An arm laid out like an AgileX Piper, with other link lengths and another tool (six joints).
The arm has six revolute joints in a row. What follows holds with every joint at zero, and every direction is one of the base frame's. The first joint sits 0.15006 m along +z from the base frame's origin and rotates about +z. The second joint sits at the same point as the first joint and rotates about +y. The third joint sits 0.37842 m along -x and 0.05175 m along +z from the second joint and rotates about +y. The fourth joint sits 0.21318 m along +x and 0.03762 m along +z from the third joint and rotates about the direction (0.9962, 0, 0.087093). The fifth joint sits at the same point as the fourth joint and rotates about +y. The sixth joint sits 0.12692 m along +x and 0.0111 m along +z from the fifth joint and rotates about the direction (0.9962, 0, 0.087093). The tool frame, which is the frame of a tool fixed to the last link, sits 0.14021 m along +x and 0.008 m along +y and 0.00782 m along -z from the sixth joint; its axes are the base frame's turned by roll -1.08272, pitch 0.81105 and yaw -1.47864 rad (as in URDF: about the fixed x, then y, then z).
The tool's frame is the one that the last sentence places.
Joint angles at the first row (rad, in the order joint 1, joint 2, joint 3, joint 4, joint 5, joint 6):
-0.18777, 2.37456, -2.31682, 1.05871, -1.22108, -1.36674
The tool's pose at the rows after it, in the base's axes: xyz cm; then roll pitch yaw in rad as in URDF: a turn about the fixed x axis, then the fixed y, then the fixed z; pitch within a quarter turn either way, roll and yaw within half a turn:
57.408, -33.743, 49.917, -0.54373, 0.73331, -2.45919
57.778, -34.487, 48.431, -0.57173, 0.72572, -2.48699
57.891, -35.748, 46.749, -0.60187, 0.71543, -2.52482
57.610, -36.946, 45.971, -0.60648, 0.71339, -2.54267
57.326, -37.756, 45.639, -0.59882, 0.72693, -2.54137
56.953, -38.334, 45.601, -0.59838, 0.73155, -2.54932
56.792, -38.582, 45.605, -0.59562, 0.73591, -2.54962
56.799, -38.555, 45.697, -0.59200, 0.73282, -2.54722
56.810, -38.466, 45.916, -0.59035, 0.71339, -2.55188
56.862, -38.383, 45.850, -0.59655, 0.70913, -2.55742
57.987, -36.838, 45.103, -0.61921, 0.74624, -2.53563
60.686, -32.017, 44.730, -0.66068, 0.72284, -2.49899
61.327, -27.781, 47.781, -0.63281, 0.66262, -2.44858
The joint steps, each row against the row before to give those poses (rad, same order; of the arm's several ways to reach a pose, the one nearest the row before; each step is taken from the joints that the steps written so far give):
-0.00001, 0.01193, 0.00007, 0.00895, -0.00001, 0.00224
-0.00919, 0.02083, -0.00014, 0.00787, 0.00004, -0.00009
-0.01781, 0.02370, 0.00008, 0.00741, -0.00004, 0.00004
-0.01980, 0.01334, -0.00002, -0.00321, 0.00001, 0.01130
-0.01396, 0.00616, 0.00005, -0.00227, -0.00001, 0.02358
-0.00986, 0.00005, -0.00011, 0.00183, 0.00003, 0.00392
-0.00443, -0.00005, 0.00014, -0.00002, -0.00004, 0.00541
-0.00020, 0.00002, -0.00005, -0.00410, 0.00001, -0.00002
-0.00001, 0.00004, -0.00008, -0.01026, 0.00002, -0.01437
0.00201, -0.00002, 0.00005, 0.00270, -0.00001, -0.00769
0.03223, 0.00000, -0.00004, 0.03366, 0.00002, 0.01462
0.08487, -0.00249, 0.00000, 0.02182, -0.00002, -0.04858
0.06379, -0.03767, -0.00002, -0.03016, 0.00002, -0.07779

